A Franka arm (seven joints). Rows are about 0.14 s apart.
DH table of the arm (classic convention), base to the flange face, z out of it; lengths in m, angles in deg. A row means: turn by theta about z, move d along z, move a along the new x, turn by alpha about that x. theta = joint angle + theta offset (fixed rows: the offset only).
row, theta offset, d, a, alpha
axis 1, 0.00, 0.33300, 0.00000, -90.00
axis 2, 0.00, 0.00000, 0.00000, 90.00
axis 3, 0.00, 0.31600, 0.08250, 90.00
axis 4, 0.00, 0.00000, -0.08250, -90.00
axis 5, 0.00, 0.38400, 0.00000, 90.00
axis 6, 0.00, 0.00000, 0.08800, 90.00
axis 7, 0.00, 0.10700, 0.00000, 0.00
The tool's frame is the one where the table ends.
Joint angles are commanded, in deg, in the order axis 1, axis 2, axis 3, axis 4, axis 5, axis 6, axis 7. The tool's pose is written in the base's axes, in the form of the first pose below.
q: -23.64 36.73 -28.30 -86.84 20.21 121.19 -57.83
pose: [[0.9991 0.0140 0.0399], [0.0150 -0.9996 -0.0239], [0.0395 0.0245 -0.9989]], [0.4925 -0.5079 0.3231]
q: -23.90 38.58 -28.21 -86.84 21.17 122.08 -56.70
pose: [[0.9994 -0.0174 0.0310], [-0.0169 -0.9997 -0.0155], [0.0313 0.0150 -0.9994]], [0.4917 -0.5102 0.3031]
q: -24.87 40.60 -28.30 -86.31 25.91 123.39 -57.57
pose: [[0.9952 -0.0612 0.0759], [-0.0619 -0.9981 0.0066], [0.0754 -0.0113 -0.9971]], [0.4878 -0.5196 0.2864]
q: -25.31 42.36 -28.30 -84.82 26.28 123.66 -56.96
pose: [[0.9946 -0.0750 0.0719], [-0.0752 -0.9972 0.0001], [0.0717 -0.0055 -0.9974]], [0.4899 -0.5252 0.2777]
